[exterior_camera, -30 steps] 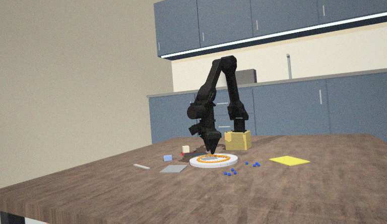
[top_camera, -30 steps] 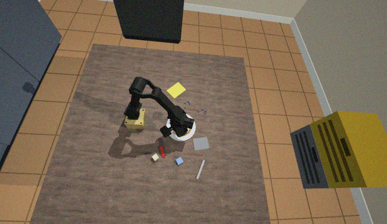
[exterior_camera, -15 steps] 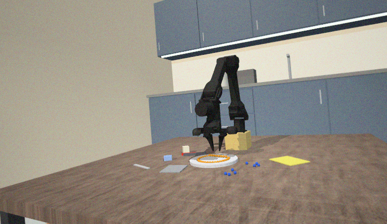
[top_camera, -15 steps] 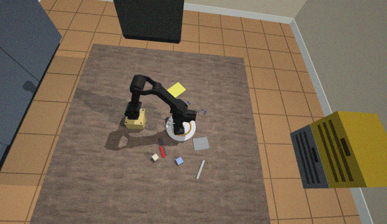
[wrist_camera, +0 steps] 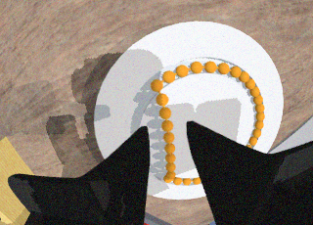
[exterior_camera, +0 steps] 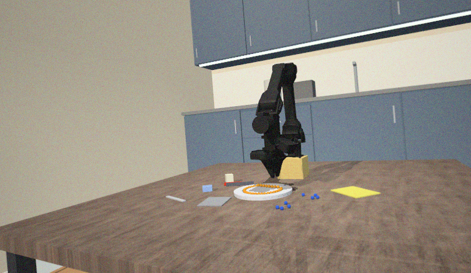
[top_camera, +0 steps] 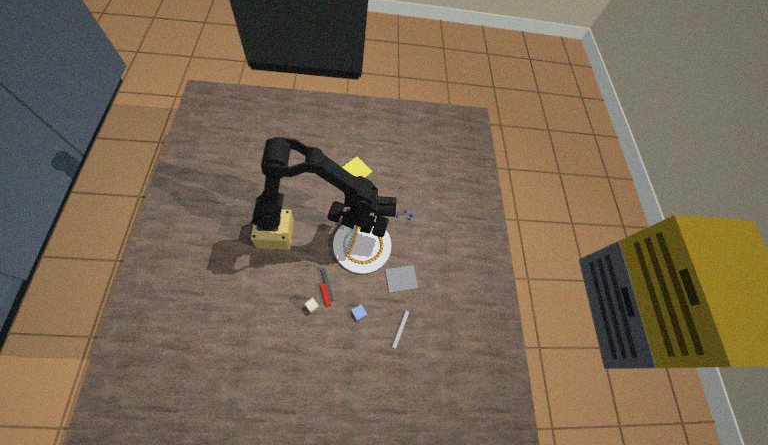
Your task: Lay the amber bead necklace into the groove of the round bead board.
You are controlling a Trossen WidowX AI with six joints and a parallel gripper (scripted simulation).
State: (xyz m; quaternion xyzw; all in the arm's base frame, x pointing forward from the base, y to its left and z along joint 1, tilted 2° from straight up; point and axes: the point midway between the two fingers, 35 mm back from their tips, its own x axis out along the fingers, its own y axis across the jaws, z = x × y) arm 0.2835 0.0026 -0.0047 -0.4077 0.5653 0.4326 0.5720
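Right now the red stick is 9 cm behind my gripper tip, 20 cm to the right of it and 4 cm below it. Round my gripper tip: yellow sheet 2 cm behind, 25 cm to the left, 5 cm below; then light blue cube 2 cm ahead, 27 cm to the right, 4 cm below; then grey square tile 16 cm ahead, 15 cm to the right, 5 cm below.
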